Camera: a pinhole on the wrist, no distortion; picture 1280 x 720 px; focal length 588.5 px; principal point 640.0 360.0 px. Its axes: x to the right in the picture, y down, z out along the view. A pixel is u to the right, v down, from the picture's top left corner.
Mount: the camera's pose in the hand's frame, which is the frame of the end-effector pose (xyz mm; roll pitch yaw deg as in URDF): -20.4 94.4 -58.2 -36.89 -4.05 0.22
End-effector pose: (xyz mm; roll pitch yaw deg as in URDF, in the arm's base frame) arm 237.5 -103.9 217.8 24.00 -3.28 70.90
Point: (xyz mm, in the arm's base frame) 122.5 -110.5 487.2
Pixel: 663 218
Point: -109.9 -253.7 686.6
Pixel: 443 411
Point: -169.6 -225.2 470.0
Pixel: 293 636
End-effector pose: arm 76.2 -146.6 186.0 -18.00 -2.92 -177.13
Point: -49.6 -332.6 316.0
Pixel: 1170 59
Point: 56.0 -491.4 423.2
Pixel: 783 211
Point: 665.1 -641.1 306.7
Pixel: 81 413
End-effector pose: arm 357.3 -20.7 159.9 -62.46 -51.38 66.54
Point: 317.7 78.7 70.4
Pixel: 660 293
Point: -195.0 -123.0 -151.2
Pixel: 156 41
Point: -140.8 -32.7 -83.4
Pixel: 292 90
